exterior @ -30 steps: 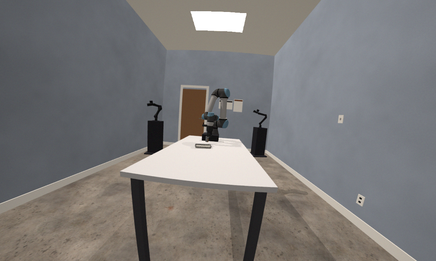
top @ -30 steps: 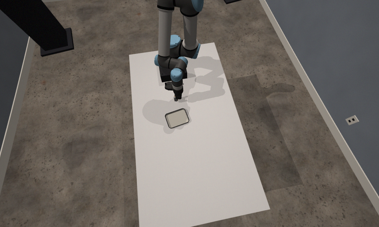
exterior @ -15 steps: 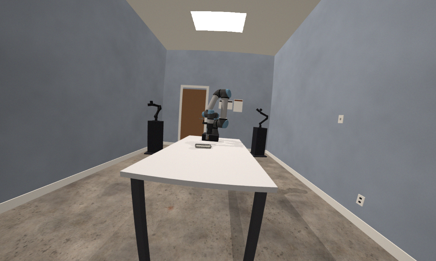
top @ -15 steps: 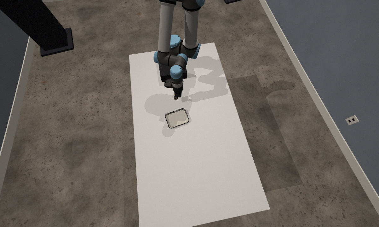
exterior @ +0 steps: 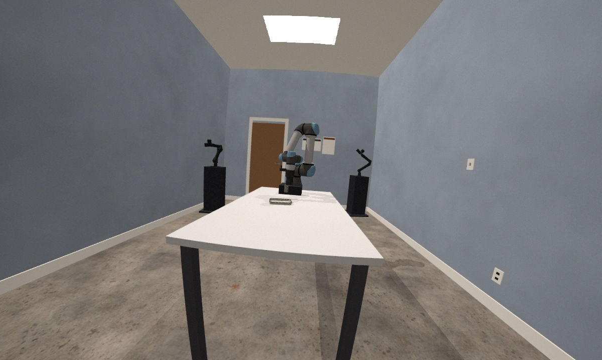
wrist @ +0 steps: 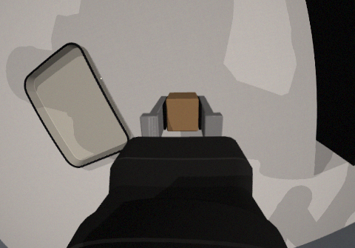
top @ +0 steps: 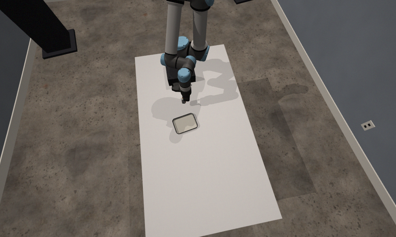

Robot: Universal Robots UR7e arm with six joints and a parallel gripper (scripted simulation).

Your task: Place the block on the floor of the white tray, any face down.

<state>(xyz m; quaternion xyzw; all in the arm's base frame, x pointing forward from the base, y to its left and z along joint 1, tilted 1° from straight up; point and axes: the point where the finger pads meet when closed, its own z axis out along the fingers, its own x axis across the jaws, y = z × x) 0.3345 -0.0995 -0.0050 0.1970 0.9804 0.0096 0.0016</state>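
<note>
Now: the white tray 16 cm ahead of my hand, 7 cm below it and 5 cm to the right of it. The rest, counted from my hand: small brown block: right at my hand.
</note>
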